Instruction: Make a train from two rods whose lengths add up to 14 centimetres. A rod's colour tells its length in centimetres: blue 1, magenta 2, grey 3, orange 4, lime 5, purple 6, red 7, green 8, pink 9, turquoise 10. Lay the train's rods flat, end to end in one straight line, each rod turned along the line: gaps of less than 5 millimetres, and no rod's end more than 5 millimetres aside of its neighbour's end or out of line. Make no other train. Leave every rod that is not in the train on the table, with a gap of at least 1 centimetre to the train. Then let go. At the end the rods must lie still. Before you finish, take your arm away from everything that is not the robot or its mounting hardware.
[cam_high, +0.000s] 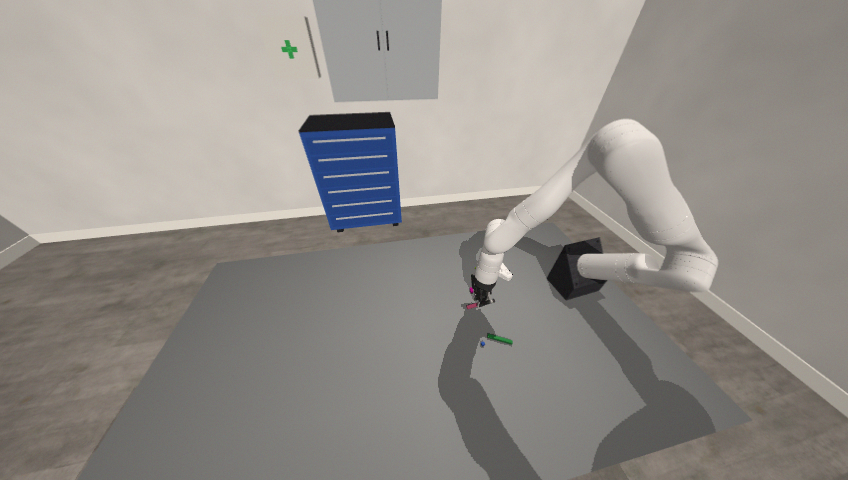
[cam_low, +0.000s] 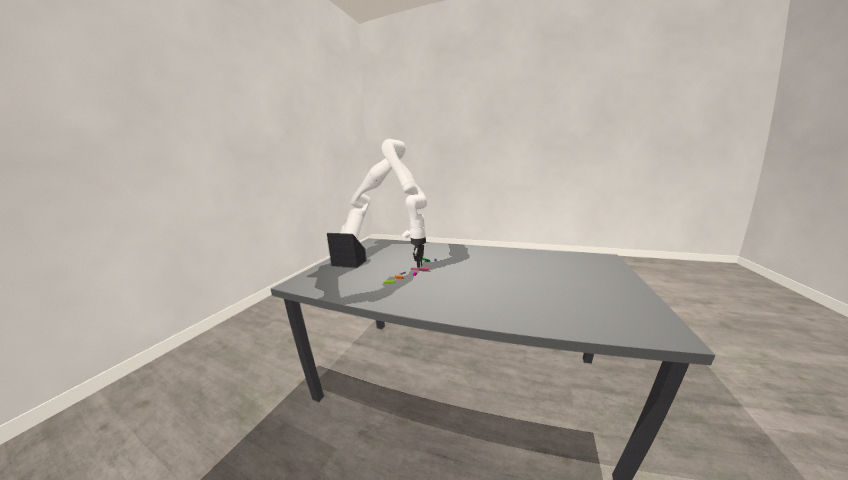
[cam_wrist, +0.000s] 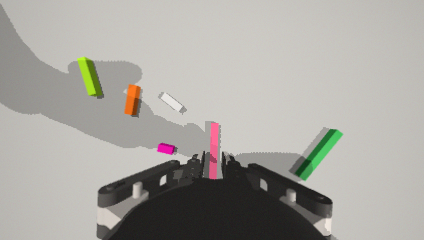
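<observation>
The pink rod lies 3 cm below my hand. Round my hand: orange rod (12 cm to the right, 7 cm behind, 3 cm below); grey rod (7 cm behind, 6 cm to the right, 3 cm below); magenta rod (7 cm to the right, 3 cm below, 1 cm behind).
</observation>
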